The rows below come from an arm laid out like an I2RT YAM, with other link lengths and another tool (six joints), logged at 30 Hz.
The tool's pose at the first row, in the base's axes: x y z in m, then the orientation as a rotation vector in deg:
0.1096, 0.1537, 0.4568, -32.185, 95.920, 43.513
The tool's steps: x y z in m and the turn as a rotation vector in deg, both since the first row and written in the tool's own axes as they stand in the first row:
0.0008, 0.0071, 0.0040, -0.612, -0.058, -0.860
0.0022, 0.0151, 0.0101, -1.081, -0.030, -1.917
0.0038, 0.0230, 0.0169, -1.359, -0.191, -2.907
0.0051, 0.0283, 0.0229, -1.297, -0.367, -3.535
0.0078, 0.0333, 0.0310, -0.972, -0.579, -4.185
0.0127, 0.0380, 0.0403, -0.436, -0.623, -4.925
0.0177, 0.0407, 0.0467, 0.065, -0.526, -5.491
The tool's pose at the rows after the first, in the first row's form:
0.1070, 0.1615, 0.4568, -33.272, 95.344, 43.435
0.1050, 0.1714, 0.4561, -34.451, 94.805, 43.073
0.1035, 0.1818, 0.4552, -35.352, 94.173, 42.623
0.1034, 0.1898, 0.4541, -35.719, 93.775, 42.143
0.1046, 0.1993, 0.4513, -35.902, 93.413, 41.425
0.1063, 0.2094, 0.4462, -36.086, 93.228, 40.431
0.1075, 0.2161, 0.4410, -36.223, 93.230, 39.570

